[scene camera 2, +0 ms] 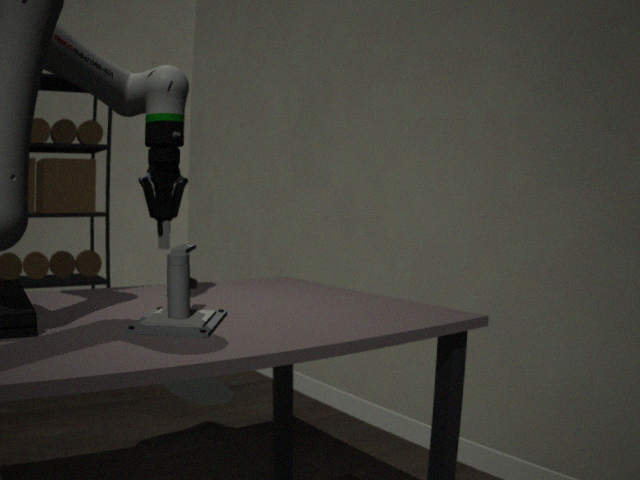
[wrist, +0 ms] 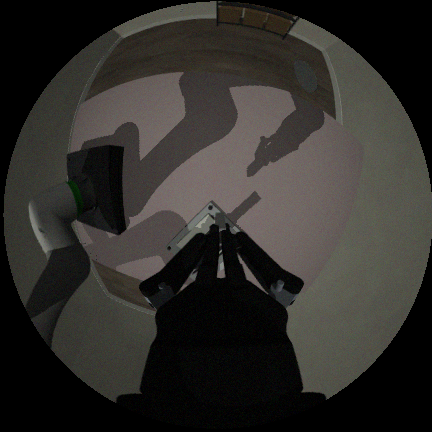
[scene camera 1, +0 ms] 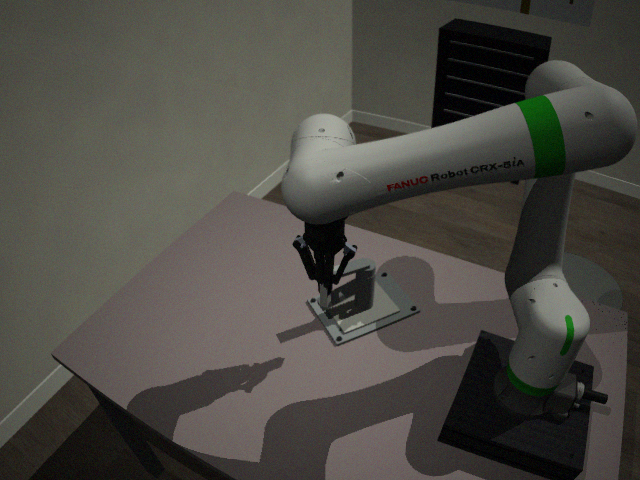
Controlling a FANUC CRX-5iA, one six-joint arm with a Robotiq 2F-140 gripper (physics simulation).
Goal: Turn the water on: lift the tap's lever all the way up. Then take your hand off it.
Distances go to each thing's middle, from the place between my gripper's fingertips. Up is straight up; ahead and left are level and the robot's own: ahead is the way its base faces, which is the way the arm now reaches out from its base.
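Here is the grey base plate [scene camera 1: 407, 307], and my hand is 14 cm above it, 4 cm past it and 15 cm to the left of it.
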